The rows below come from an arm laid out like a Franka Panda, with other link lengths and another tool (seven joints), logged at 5 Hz.
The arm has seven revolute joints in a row. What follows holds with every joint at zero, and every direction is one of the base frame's. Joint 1 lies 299.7 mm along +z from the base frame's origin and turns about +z. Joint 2 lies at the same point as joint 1 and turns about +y. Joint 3 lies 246.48 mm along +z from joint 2 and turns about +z. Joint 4 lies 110.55 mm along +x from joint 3 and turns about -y. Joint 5 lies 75.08 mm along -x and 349.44 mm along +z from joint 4 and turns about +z. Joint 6 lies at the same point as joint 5 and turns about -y. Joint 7 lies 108.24 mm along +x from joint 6 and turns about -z. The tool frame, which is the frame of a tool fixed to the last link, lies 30 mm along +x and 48 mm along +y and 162.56 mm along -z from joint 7; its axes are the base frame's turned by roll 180, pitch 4.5 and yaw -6.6 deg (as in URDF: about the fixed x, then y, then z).
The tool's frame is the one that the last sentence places.
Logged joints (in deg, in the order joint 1, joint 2, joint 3, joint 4, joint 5, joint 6, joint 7), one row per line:
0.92, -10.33, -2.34, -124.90, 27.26, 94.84, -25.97
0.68, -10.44, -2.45, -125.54, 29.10, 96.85, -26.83
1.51, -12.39, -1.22, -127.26, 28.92, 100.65, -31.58
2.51, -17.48, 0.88, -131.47, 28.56, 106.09, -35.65
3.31, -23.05, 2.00, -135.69, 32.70, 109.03, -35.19
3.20, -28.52, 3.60, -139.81, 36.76, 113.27, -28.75
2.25, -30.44, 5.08, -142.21, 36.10, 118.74, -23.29
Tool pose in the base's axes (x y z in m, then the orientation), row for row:
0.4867, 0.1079, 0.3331, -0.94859, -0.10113, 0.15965, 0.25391
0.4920, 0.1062, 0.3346, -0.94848, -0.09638, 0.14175, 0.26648
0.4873, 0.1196, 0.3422, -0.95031, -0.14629, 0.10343, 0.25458
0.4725, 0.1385, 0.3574, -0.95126, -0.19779, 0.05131, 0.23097
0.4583, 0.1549, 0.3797, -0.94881, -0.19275, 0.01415, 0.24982
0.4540, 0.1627, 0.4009, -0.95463, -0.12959, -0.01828, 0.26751
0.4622, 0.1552, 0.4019, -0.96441, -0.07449, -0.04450, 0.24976
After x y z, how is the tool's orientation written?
As a quaternion, x y z w.
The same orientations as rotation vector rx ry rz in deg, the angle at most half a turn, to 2 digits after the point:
-147.68, -15.74, 24.85
-146.71, -14.91, 21.93
-147.90, -22.77, 16.10
-149.87, -31.16, 8.08
-148.03, -30.07, 2.21
-147.59, -20.03, -2.83
-150.47, -11.62, -6.94

